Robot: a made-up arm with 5 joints.
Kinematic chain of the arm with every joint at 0, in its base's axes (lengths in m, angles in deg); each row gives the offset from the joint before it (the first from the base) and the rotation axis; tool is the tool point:
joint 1: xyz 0 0 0.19 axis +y
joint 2: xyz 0 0.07 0.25 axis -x
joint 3: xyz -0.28 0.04 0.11 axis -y
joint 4: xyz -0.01 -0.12 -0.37 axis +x
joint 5: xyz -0.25 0.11 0 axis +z
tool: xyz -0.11 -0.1 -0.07
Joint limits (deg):
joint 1: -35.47..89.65
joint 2: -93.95..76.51
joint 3: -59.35..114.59
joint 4: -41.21..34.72
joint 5: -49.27..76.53
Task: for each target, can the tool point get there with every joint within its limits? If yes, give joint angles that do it. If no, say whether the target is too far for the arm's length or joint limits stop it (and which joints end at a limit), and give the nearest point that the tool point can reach.
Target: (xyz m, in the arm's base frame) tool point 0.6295 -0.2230 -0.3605
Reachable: no: joint limits stop it (at a limit: joint 1, joint 2, joint 4) | nearest point 0.3241 -0.0453 -0.0855 | short by 0.448 m
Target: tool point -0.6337 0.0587 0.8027
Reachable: yes | joints 27.27 40.58 -35.27 20.71 -17.16
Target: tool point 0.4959 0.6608 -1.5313
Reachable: no: too far | nearest point 0.2298 0.1805 -0.1413 | short by 1.495 m
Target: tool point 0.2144 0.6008 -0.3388
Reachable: no: joint limits stop it (at a limit: joint 1, joint 4, joint 5) | nearest point 0.2299 0.3638 -0.0392 | short by 0.382 m
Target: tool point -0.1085 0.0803 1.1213
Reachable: yes | joints 60.63 61.49 -44.53 -31.97 -8.57
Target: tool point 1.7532 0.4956 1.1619
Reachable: no: too far | nearest point 0.5217 0.1480 0.9860 | short by 1.292 m
